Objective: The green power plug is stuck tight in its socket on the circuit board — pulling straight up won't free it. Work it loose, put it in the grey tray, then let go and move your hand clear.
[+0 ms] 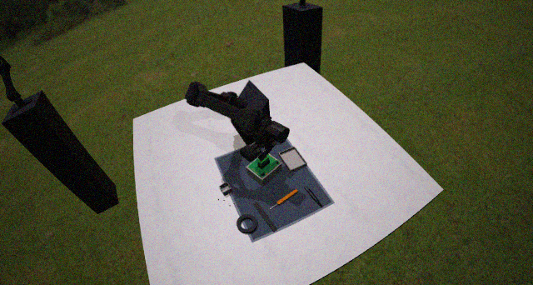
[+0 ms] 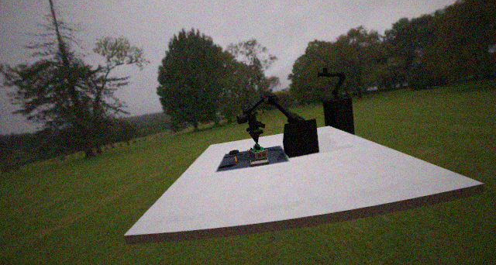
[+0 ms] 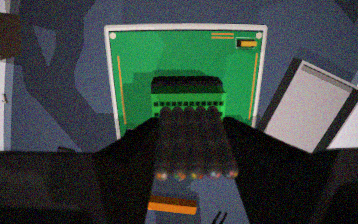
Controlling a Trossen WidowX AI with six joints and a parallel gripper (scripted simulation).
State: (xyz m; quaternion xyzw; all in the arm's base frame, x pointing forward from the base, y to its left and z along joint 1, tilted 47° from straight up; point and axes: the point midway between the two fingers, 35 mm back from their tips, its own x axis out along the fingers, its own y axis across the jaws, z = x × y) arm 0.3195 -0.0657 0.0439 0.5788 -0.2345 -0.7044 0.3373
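The green power plug lies 20 mm below my gripper tip. Also, from my gripper tip: grey tray 20 mm ahead, 140 mm to the left, 110 mm below; dark bar 190 mm ahead, 120 mm to the right, 100 mm below; dark blue mat 50 mm ahead, 10 mm to the right, 110 mm below.
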